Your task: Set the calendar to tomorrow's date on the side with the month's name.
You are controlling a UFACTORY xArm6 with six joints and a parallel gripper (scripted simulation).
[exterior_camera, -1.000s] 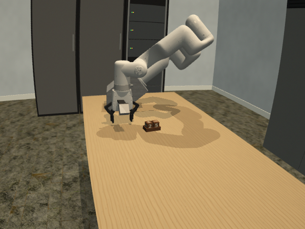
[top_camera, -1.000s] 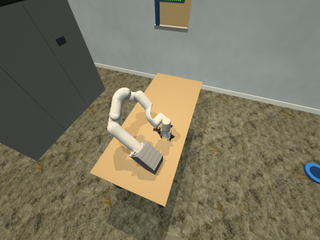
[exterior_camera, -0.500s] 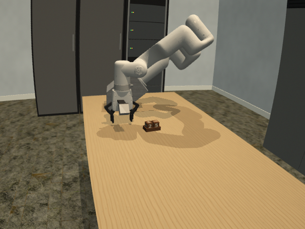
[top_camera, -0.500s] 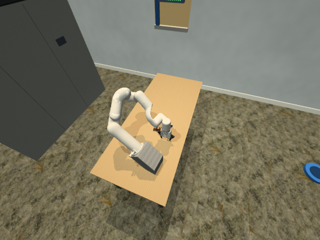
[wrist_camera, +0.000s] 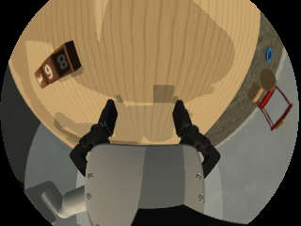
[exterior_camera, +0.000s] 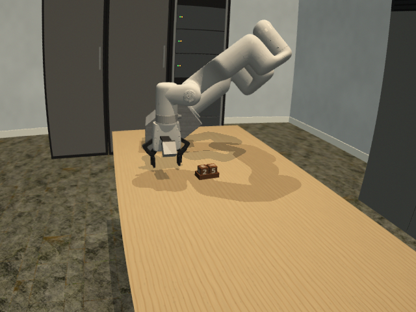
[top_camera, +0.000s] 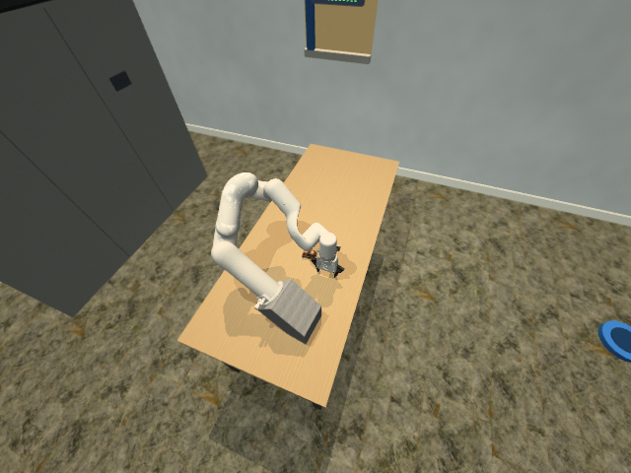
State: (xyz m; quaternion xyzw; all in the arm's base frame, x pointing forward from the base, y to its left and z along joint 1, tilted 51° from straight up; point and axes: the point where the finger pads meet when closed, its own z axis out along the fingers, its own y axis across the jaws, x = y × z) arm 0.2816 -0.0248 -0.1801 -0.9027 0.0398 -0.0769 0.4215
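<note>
Right now the brown calendar tray is 130 mm to the left of my hand, 80 mm ahead of it and 20 mm below it.
</note>
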